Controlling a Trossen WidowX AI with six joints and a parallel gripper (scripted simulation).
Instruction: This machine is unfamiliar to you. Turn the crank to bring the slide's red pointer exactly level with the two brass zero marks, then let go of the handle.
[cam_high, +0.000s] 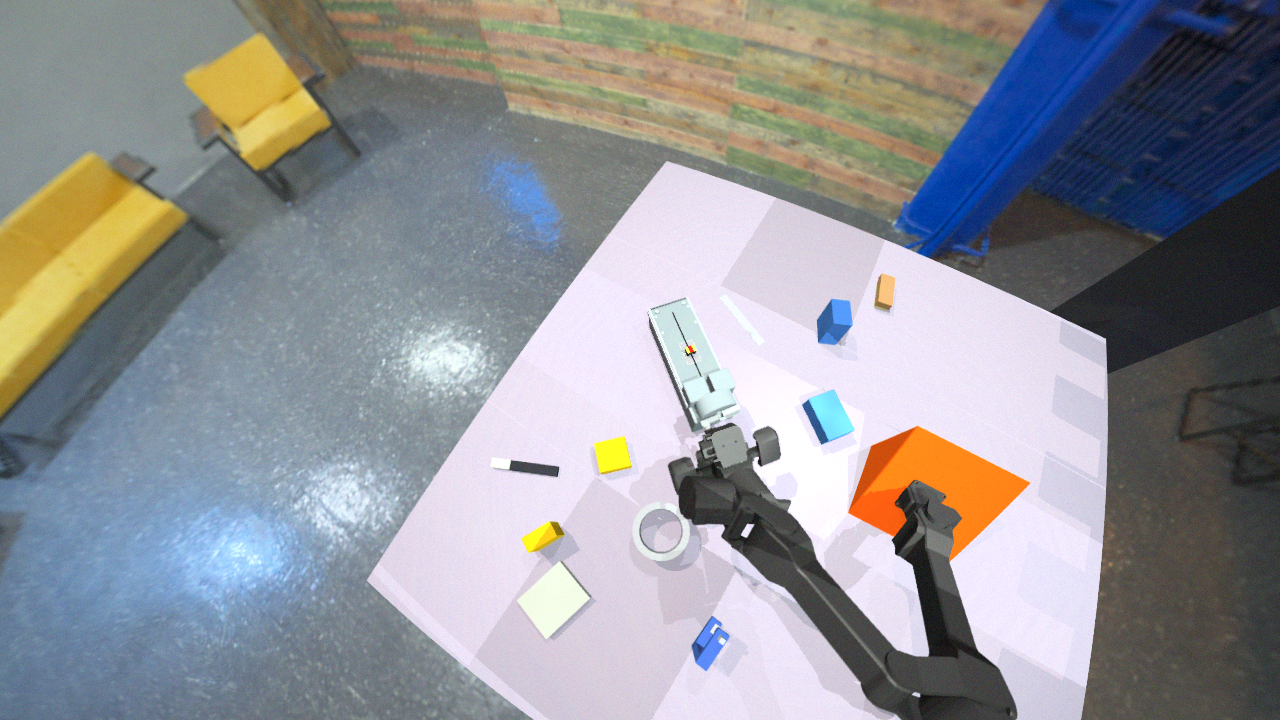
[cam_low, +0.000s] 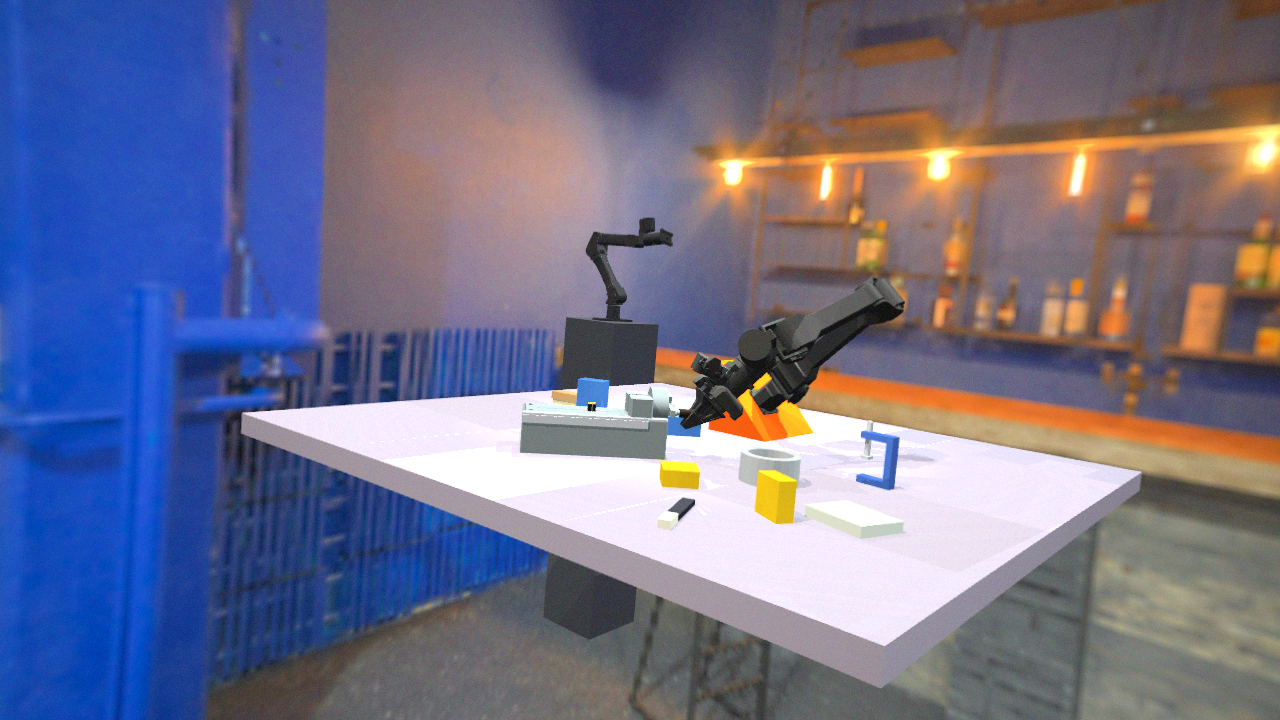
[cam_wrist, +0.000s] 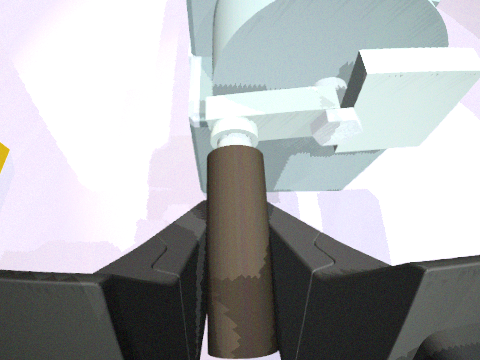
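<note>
Right now my gripper tip is 2 cm below the brown crank handle, 1 cm to the right of it and 1 cm past it. Also, from my gripper tip: metal strip: 30 cm to the right, 6 cm below, 5 cm ahead; then blue clamp: 31 cm to the left, 16 cm behind, 1 cm below; then red pointer: 13 cm to the right, 11 cm ahead, 2 cm above.
</note>
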